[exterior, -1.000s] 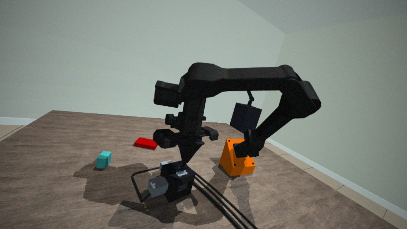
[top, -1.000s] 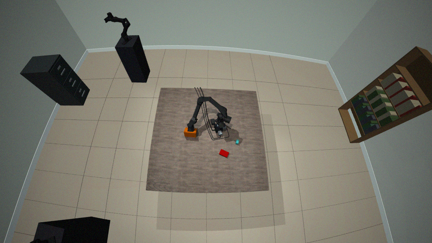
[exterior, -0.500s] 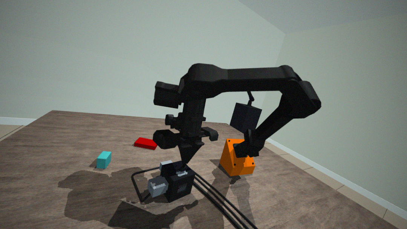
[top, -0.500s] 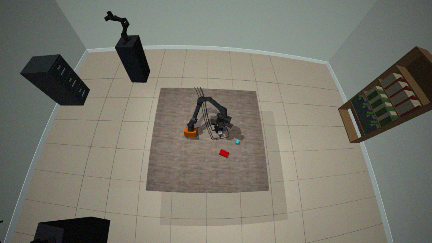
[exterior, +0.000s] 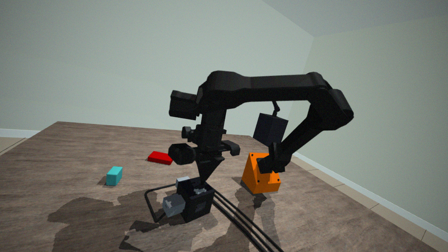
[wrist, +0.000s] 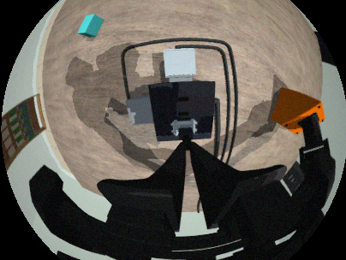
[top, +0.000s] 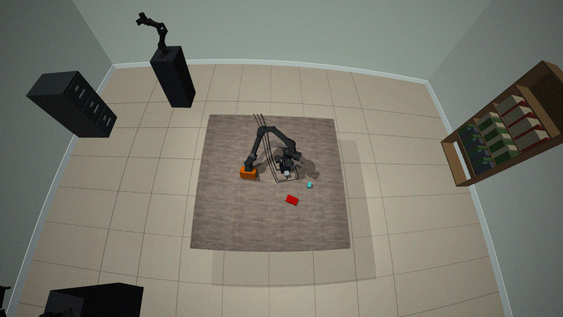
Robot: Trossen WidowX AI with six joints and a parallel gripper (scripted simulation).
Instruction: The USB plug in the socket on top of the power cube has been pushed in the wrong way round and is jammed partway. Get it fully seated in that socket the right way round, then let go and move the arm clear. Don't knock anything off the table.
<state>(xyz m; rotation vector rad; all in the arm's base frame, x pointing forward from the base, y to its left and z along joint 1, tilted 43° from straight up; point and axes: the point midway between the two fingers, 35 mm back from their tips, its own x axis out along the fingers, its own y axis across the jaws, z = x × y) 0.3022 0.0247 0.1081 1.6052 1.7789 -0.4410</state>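
My gripper tip is now 20 mm above the USB plug. Also, from my gripper tip: light grey socket (40 mm below); then teal block (220 mm ahead, 170 mm to the right, 90 mm below); then flat red block (310 mm to the right, 100 mm below, 70 mm ahead).
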